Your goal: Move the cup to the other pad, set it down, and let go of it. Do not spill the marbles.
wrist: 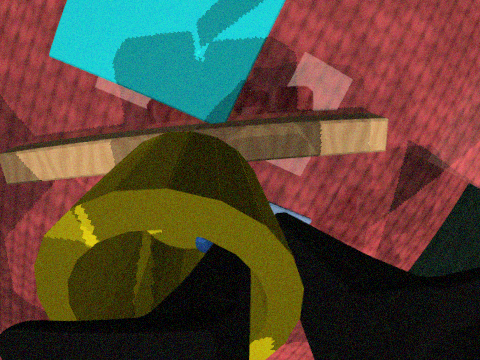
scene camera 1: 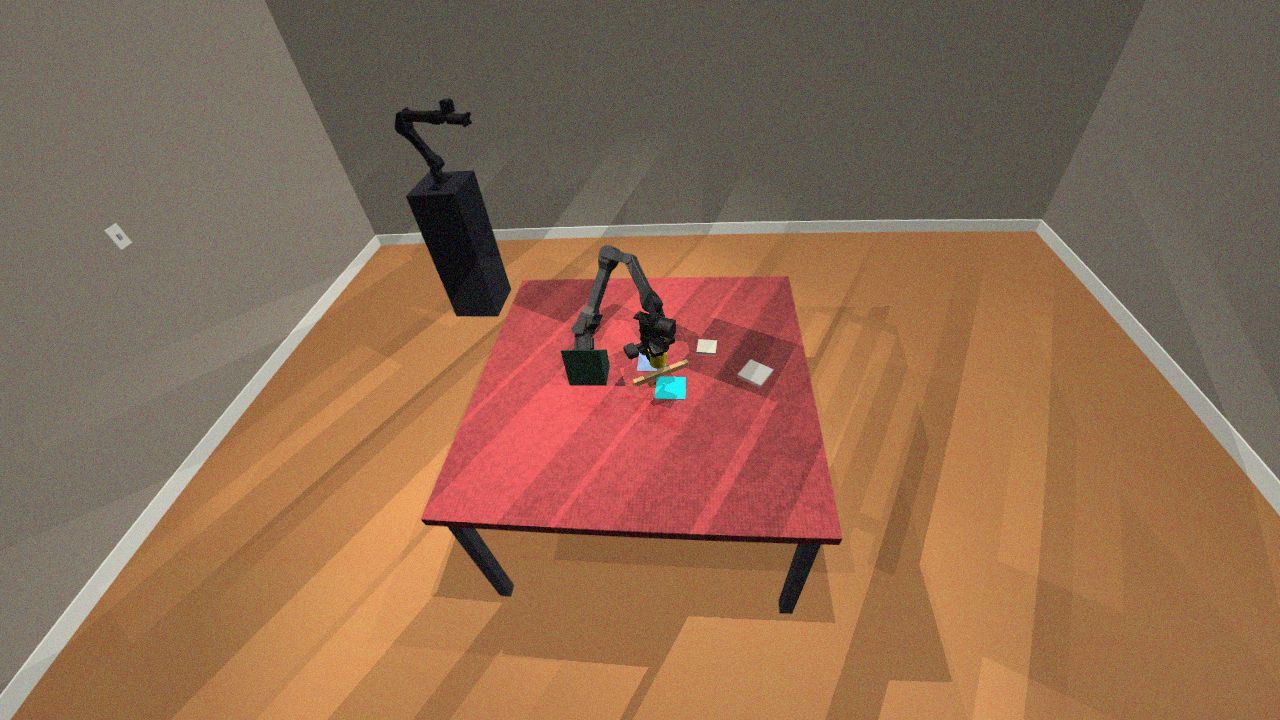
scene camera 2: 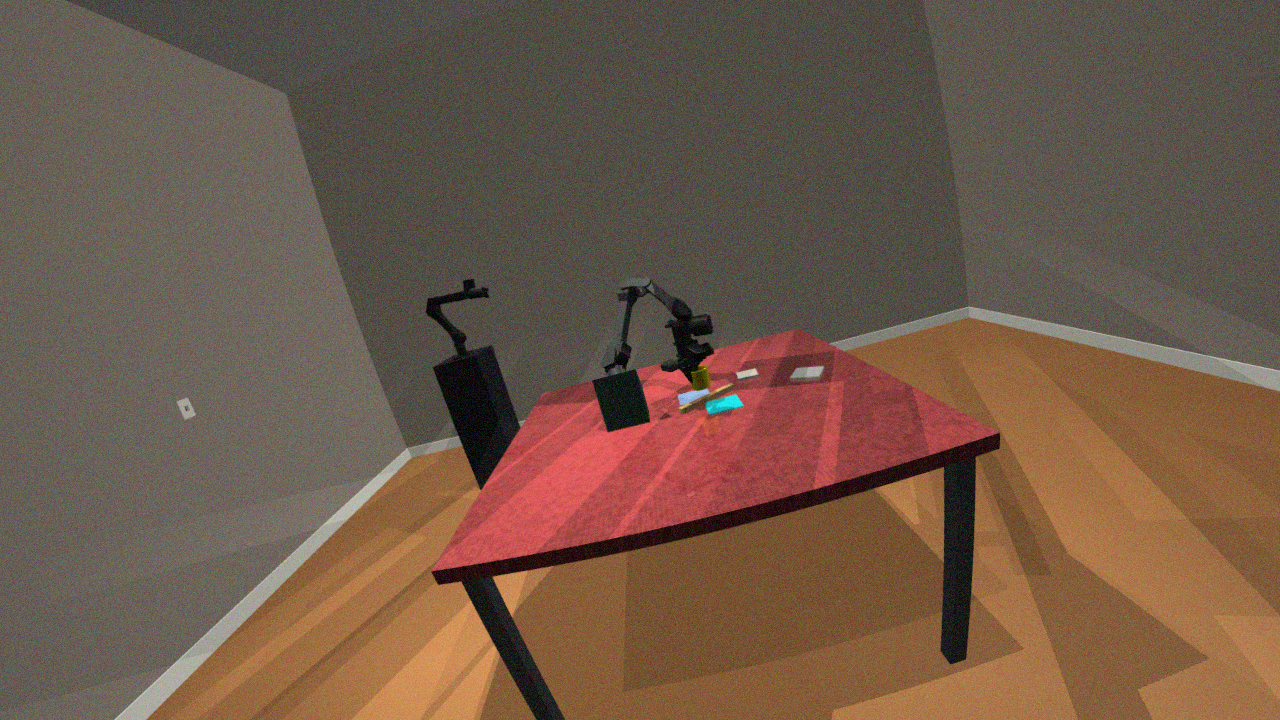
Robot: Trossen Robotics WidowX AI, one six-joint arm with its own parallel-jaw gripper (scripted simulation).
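Note:
Scene camera 2 shows the gripper (scene camera 2: 693, 382), and scene camera 1 shows the gripper (scene camera 1: 650, 360) too. In the wrist view, the gripper (wrist: 259, 226) appears together with a yellow cup (wrist: 121, 249) and a cyan pad (wrist: 198, 64).

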